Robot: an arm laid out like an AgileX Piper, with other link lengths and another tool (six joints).
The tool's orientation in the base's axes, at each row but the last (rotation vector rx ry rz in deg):
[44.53 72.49 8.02]
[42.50 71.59 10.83]
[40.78 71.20 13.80]
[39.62 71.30 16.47]
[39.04 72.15 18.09]
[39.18 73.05 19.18]
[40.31 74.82 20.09]
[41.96 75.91 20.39]
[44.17 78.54 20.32]
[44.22 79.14 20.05]
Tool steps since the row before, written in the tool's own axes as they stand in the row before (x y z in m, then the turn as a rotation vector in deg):
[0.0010 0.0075 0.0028 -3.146 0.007 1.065]
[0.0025 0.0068 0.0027 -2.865 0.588 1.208]
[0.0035 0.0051 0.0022 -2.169 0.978 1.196]
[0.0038 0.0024 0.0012 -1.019 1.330 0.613]
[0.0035 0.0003 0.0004 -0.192 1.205 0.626]
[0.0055 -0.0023 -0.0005 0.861 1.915 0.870]
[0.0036 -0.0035 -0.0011 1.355 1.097 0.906]
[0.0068 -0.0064 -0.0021 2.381 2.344 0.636]
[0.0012 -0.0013 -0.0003 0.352 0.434 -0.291]
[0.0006 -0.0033 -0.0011 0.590 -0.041 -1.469]
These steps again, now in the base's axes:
[0.0052 0.0048 0.0039 -0.085 -2.045 2.616]
[0.0050 0.0053 0.0024 0.288 -1.519 2.761]
[0.0042 0.0050 0.0007 0.587 -0.845 2.456]
[0.0027 0.0036 -0.0012 0.465 0.253 1.704]
[0.0015 0.0021 -0.0024 0.706 0.626 0.995]
[0.0007 0.0016 -0.0057 1.330 1.714 0.678]
[-0.0007 -0.0001 -0.0051 1.367 1.394 -0.223]
[-0.0015 0.0002 -0.0095 1.556 3.019 -0.179]
[-0.0003 -0.0001 -0.0018 -0.121 0.618 0.029]
[-0.0016 -0.0017 -0.0027 -1.307 0.764 -0.465]

